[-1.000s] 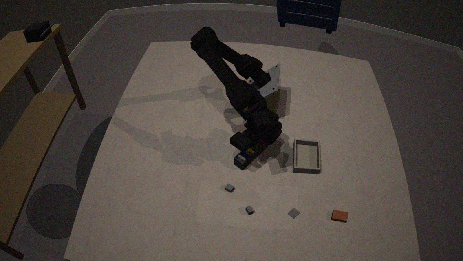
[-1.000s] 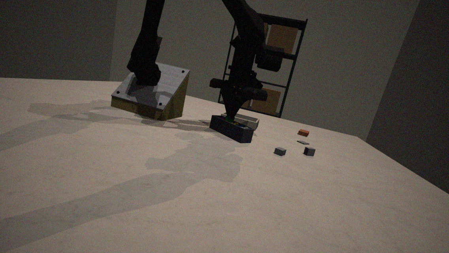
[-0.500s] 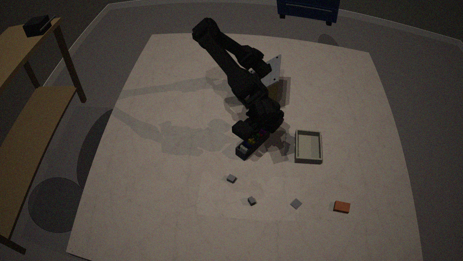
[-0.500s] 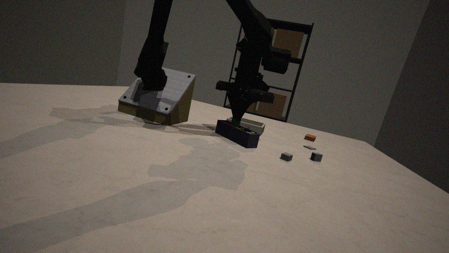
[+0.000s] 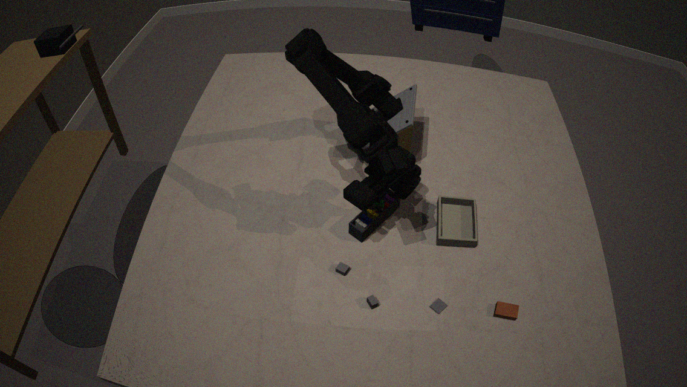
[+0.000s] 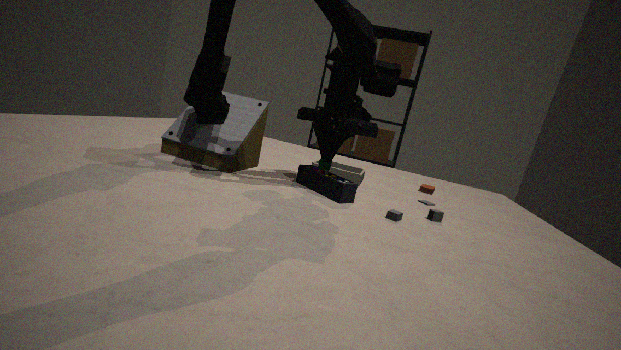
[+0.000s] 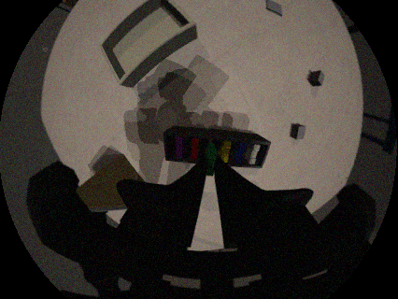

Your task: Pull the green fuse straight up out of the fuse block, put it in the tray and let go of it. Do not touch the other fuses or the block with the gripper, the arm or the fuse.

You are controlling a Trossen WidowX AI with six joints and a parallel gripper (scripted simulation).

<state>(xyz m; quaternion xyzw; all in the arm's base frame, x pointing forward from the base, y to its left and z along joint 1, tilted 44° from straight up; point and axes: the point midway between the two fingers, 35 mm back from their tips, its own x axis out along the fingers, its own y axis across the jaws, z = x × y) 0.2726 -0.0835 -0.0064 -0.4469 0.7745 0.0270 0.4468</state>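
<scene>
Now: the grey tray 3 cm ahead of my gripper tip, 20 cm to the left of it and 6 cm below it. The rest, counted from my gripper tip: green fuse: 1 cm below.
</scene>
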